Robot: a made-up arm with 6 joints. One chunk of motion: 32 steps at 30 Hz.
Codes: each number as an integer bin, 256 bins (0 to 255) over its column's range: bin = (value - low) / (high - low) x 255, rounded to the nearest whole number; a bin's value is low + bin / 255 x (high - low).
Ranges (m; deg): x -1.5..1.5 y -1.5..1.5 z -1.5..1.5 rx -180..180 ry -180..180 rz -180..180
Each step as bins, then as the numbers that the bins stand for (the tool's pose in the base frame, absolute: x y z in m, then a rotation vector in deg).
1 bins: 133 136 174 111 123 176
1 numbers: 0.0647 0.1000 0.5471 -23.29 -6.35 68.47
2 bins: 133 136 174 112 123 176
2 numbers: 0.0647 0.1000 0.5471 -21.88 -6.35 68.47
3 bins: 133 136 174 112 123 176
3 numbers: 0.0647 0.1000 0.5471 -21.88 -6.35 68.47
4 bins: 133 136 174 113 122 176
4 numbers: 0.0647 0.1000 0.5471 -20.47 -7.76 68.47
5 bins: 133 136 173 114 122 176
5 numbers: 0.0647 0.1000 0.5353 -19.06 -7.76 68.47
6 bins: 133 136 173 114 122 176
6 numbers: 0.0647 0.1000 0.5353 -19.06 -7.76 68.47
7 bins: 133 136 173 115 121 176
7 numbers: 0.0647 0.1000 0.5353 -17.65 -9.18 68.47
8 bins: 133 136 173 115 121 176
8 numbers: 0.0647 0.1000 0.5353 -17.65 -9.18 68.47
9 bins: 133 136 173 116 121 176
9 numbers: 0.0647 0.1000 0.5353 -16.24 -9.18 68.47
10 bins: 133 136 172 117 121 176
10 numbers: 0.0647 0.1000 0.5235 -14.82 -9.18 68.47
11 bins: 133 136 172 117 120 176
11 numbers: 0.0647 0.1000 0.5235 -14.82 -10.59 68.47
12 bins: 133 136 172 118 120 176
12 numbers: 0.0647 0.1000 0.5235 -13.41 -10.59 68.47
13 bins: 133 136 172 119 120 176
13 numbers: 0.0647 0.1000 0.5235 -12.00 -10.59 68.47
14 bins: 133 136 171 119 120 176
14 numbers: 0.0647 0.1000 0.5118 -12.00 -10.59 68.47
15 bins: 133 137 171 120 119 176
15 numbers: 0.0647 0.1118 0.5118 -10.59 -12.00 68.47
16 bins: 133 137 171 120 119 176
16 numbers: 0.0647 0.1118 0.5118 -10.59 -12.00 68.47
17 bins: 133 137 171 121 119 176
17 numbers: 0.0647 0.1118 0.5118 -9.18 -12.00 68.47
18 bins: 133 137 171 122 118 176
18 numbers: 0.0647 0.1118 0.5118 -7.76 -13.41 68.47
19 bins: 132 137 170 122 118 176
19 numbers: 0.0529 0.1118 0.5000 -7.76 -13.41 68.47
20 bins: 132 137 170 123 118 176
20 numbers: 0.0529 0.1118 0.5000 -6.35 -13.41 68.47
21 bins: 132 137 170 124 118 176
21 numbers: 0.0529 0.1118 0.5000 -4.94 -13.41 68.47
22 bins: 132 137 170 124 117 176
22 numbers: 0.0529 0.1118 0.5000 -4.94 -14.82 68.47
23 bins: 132 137 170 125 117 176
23 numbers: 0.0529 0.1118 0.5000 -3.53 -14.82 68.47
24 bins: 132 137 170 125 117 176
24 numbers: 0.0529 0.1118 0.5000 -3.53 -14.82 68.47
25 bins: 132 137 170 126 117 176
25 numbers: 0.0529 0.1118 0.5000 -2.12 -14.82 68.47
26 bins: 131 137 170 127 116 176
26 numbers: 0.0412 0.1118 0.5000 -0.71 -16.24 68.47
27 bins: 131 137 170 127 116 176
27 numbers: 0.0412 0.1118 0.5000 -0.71 -16.24 68.47
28 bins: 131 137 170 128 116 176
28 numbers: 0.0412 0.1118 0.5000 0.71 -16.24 68.47
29 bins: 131 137 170 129 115 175
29 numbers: 0.0412 0.1118 0.5000 2.12 -17.65 67.06
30 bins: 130 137 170 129 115 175
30 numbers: 0.0294 0.1118 0.5000 2.12 -17.65 67.06
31 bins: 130 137 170 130 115 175
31 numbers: 0.0294 0.1118 0.5000 3.53 -17.65 67.06
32 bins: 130 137 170 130 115 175
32 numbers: 0.0294 0.1118 0.5000 3.53 -17.65 67.06
